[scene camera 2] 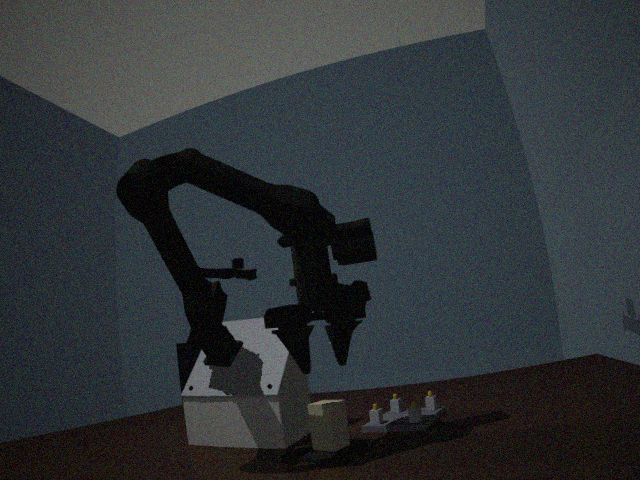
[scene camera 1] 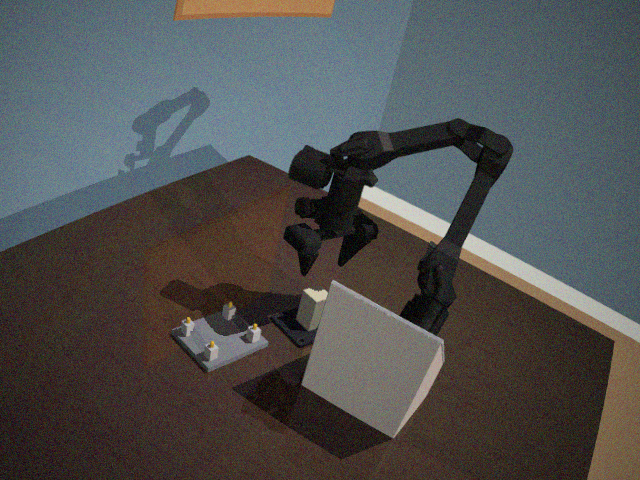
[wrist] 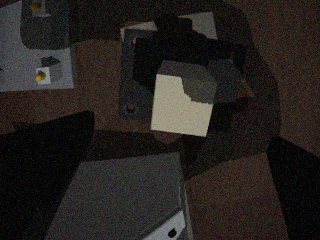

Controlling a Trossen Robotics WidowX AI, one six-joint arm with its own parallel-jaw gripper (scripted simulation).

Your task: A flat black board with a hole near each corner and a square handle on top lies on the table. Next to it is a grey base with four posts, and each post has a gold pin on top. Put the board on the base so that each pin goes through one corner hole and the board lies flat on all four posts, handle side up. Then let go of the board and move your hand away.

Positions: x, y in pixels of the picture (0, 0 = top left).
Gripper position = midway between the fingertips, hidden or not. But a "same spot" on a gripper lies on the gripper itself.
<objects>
gripper: scene camera 2; scene camera 1 321, 270; wrist
same spot on gripper: point(wrist: 47, 155) = point(scene camera 2: 342, 341)
</objects>
